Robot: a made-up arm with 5 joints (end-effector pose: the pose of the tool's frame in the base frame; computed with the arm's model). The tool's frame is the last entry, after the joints. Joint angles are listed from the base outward.
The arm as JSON. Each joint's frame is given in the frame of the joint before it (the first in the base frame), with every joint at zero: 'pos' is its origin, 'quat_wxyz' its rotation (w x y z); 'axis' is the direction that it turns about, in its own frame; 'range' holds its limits. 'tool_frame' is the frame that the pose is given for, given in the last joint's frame.
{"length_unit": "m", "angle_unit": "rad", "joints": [
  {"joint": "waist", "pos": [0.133, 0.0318, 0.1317], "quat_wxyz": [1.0, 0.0, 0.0, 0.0], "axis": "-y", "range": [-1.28, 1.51]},
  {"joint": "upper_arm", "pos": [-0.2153, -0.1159, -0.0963], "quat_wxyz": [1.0, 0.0, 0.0, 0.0], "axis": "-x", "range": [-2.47, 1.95]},
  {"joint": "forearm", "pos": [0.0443, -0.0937, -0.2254], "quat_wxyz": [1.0, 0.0, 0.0, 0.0], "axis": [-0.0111, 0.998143, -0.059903], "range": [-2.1, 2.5]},
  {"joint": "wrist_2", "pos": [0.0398, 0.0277, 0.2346], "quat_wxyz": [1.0, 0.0, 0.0, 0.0], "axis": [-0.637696, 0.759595, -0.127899], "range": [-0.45, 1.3]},
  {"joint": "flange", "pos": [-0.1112, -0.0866, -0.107], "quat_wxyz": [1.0, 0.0, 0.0, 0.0], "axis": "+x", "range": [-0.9, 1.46]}
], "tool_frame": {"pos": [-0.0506, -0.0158, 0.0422], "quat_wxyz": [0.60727, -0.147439, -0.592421, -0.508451]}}
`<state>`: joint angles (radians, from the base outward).
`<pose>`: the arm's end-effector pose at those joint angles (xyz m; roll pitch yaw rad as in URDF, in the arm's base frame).
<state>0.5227 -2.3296 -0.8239 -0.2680 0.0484</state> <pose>-0.1136 0.1877 -0.0904 -0.9720 1.1266 2.3795</pose>
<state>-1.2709 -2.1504 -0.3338 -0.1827 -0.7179</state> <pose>-0.0932 0.0970 0.3960 -0.6626 -0.5411 -2.1935</pose>
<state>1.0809 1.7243 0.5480 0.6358 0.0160</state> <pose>0.0350 0.0328 0.0336 2.5169 -0.6372 1.1194</pose>
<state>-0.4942 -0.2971 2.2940 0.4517 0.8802</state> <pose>0.0287 -0.2073 -0.2781 -2.3236 0.6190 -1.2910</pose>
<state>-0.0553 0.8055 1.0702 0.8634 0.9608</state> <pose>0.1836 -0.1655 0.1983 -2.0886 -0.8534 -0.3335</pose>
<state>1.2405 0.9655 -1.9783 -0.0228 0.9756</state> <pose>0.1863 -0.5175 -0.1388 -2.3357 -0.2926 -2.3234</pose>
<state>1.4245 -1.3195 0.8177 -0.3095 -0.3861</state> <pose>0.3541 -0.0506 -0.0541 1.8492 -0.3189 -1.4876</pose>
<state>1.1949 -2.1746 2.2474 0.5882 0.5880</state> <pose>0.2743 0.2592 0.2169 -0.2861 -0.4643 0.9909</pose>
